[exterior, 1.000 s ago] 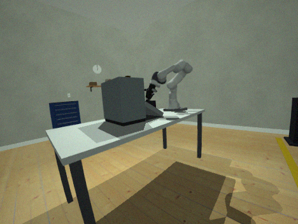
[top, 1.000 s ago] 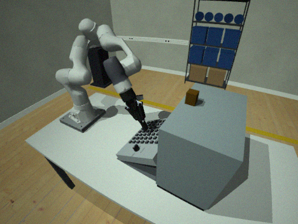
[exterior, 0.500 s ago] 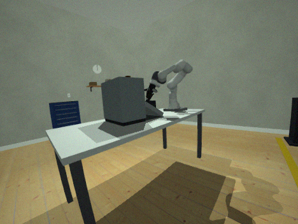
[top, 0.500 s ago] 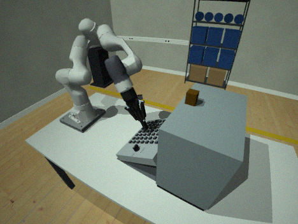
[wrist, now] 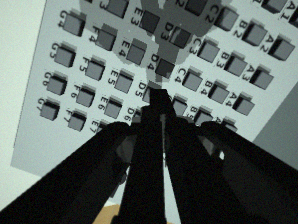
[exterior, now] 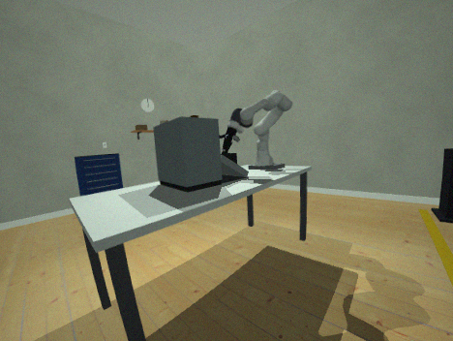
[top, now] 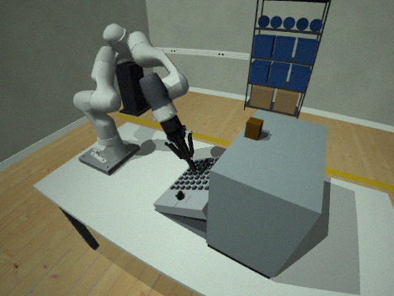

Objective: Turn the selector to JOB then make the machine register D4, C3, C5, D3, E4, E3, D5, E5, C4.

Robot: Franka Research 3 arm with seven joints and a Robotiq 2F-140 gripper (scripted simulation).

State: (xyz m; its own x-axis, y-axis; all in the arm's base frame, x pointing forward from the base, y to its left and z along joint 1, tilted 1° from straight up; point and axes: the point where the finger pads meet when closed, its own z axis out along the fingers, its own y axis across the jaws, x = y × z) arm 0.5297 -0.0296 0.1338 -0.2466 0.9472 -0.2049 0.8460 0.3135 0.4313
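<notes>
Now: the key 6 cm ahead of my hand, 4 cm below it and 2 cm to the left of it. Also, from my hand: selector knob (14 cm to the right, 5 cm below, 1 cm ahead).
</notes>
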